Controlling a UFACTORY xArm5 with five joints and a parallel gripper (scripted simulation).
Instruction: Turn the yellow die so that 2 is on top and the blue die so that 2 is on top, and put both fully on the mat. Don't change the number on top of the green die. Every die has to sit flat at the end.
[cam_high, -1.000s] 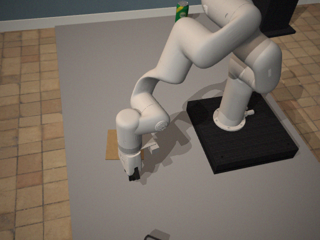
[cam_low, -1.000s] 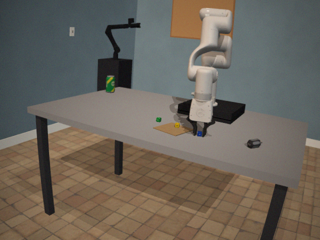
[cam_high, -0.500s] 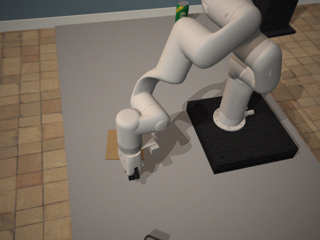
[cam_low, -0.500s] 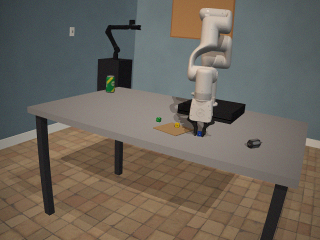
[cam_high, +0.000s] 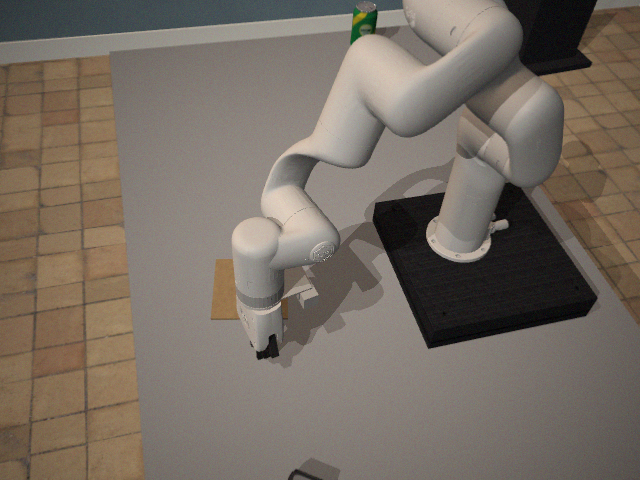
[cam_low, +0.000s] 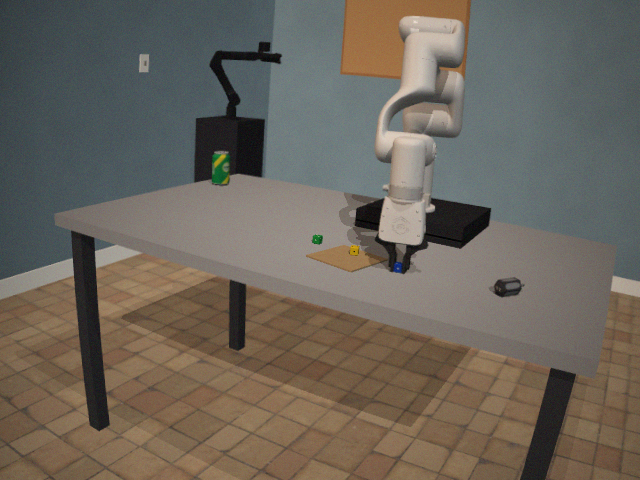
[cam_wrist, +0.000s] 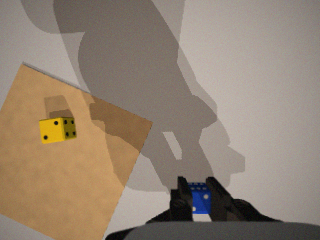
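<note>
The mat is 13 cm to the right of my hand, 2 cm below it and 2 cm behind it. Round my hand: blue die (1 cm below); green die (25 cm to the right, 9 cm behind, 1 cm below); yellow die (13 cm to the right, 5 cm behind, 1 cm below).
</note>
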